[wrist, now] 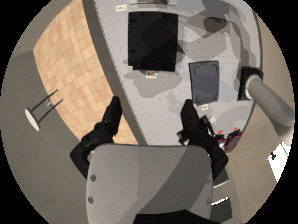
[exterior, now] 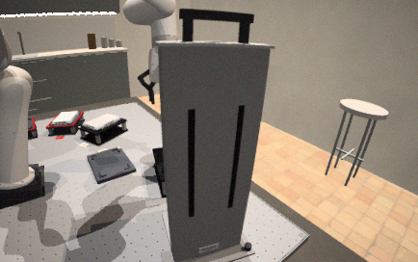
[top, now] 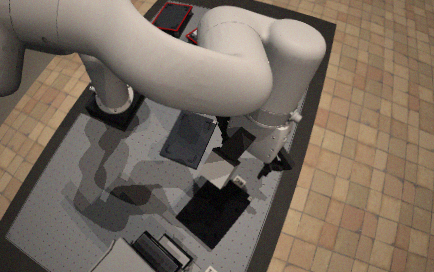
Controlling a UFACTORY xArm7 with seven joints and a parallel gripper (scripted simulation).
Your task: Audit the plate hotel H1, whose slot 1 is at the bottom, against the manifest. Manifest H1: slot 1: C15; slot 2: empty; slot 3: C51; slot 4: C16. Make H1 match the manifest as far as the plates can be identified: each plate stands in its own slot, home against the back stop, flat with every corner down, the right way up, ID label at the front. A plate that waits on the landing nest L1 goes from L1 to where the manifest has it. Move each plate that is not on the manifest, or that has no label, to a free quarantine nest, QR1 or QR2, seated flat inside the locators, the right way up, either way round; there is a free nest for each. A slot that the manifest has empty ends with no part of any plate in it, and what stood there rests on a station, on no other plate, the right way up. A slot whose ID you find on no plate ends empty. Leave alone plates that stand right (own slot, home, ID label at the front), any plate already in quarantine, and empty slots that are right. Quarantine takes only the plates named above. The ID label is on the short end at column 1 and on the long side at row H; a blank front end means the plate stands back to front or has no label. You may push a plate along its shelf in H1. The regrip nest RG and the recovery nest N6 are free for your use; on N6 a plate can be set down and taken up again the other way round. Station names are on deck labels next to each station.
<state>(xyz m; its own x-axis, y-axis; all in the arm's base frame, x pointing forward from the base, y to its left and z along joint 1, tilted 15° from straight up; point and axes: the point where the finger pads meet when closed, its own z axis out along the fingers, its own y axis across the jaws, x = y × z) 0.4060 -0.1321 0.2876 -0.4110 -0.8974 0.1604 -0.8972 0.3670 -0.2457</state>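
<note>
Now: hand 320 mm to the right of the white plate, 150 mm above it and 120 mm past it. Round my hand: H1 deck label: 260 mm to the right, 210 mm below; then tall grey tower: 340 mm to the right, 140 mm behind, 10 mm below.
</note>
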